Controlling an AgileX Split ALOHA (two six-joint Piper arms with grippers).
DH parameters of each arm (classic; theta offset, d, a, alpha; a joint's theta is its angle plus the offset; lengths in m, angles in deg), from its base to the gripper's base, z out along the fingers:
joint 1: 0 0.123 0 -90
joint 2: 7.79 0 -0.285 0
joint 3: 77.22 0 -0.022 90
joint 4: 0 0.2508 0 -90
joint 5: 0 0 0.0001 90
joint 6: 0 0.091 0 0
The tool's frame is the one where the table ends.
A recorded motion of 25 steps. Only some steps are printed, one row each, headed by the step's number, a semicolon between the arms.
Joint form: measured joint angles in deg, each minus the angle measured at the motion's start. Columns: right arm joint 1, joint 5, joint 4, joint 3, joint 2, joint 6; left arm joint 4, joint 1, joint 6, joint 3, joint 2, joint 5.
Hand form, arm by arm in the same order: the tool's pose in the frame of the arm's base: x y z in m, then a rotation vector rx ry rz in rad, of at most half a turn. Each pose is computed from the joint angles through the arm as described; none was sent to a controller.
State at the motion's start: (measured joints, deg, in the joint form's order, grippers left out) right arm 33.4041 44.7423 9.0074 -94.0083 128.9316 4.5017; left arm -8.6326 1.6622 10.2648 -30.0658 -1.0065 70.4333
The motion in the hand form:
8: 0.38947 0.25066 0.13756 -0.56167 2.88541 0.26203; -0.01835 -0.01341 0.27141 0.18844 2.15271 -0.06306
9: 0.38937 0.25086 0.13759 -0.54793 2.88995 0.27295; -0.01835 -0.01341 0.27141 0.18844 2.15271 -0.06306
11: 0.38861 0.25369 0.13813 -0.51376 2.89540 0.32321; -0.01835 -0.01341 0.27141 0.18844 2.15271 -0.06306
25: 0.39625 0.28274 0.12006 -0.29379 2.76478 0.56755; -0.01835 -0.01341 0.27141 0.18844 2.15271 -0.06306
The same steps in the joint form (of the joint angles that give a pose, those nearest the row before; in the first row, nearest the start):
8: -1.74 4.99 -1.66 -3.27 0.00 1.05; 0.00 0.00 0.00 0.00 0.00 0.00
9: -1.79 4.98 -1.15 -3.27 0.00 1.28; 0.00 0.00 0.00 0.00 0.00 0.00
11: -1.77 4.57 1.15 -3.27 0.00 1.32; 0.00 0.00 0.00 0.00 0.00 0.00
25: -0.11 -9.33 11.85 -3.33 3.34 2.22; 0.00 0.00 0.00 0.00 0.00 0.00

